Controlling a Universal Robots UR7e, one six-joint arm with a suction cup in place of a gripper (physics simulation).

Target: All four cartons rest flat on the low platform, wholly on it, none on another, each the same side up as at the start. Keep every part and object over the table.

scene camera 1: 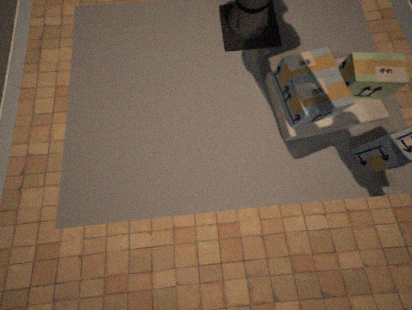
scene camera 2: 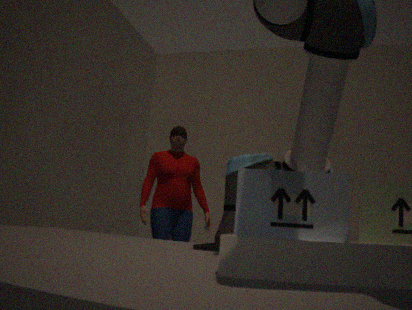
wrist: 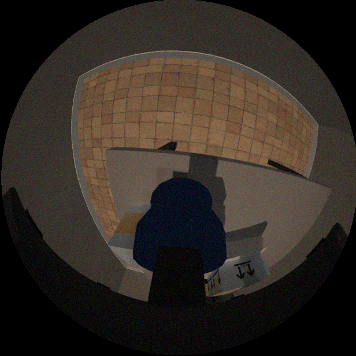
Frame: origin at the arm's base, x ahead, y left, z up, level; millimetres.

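Seen in the pictures: arm's base, origin of its link: (scene camera 1: 246, 23).
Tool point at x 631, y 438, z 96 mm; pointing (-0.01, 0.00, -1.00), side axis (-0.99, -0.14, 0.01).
Observation:
Offsets run from my tool point to a thing's middle. Level surfaces: height alone.
Two blue cartons with orange tape {dx -341, dy -275, dz -16 mm} (scene camera 1: 306, 60) {dx -248, dy -246, dz -16 mm} (scene camera 1: 330, 92) stand side by side on the low platform {dx -308, dy -181, dz -83 mm} (scene camera 1: 372, 111) (scene camera 2: 300, 265). A green carton {dx -341, dy -83, dz -16 mm} (scene camera 1: 382, 70) (scene camera 2: 380, 215) stands beside them on it. The fourth carton {dx -126, dy -5, dz -58 mm} (scene camera 1: 377, 154) (wrist: 127, 225), blue with orange tape, is off the platform, its arrows pointing down the picture in scene camera 1; the frame cuts it off. My suction cup (wrist: 180, 225) hides part of it in the wrist view. No carton visibly moves with the cup; their contact is hidden. A platform carton (wrist: 235, 275) shows at the lower right there.
The robot's base (scene camera 1: 250, 25) stands on the table {dz -107 mm} (scene camera 1: 165, 115) behind and left of the platform. The upper arm (scene camera 2: 320, 110) rises behind the cartons. A person in red (scene camera 2: 175, 180) stands beyond the table. The tiled floor (scene camera 1: 200, 260) (wrist: 175, 100) lies past the table edge.

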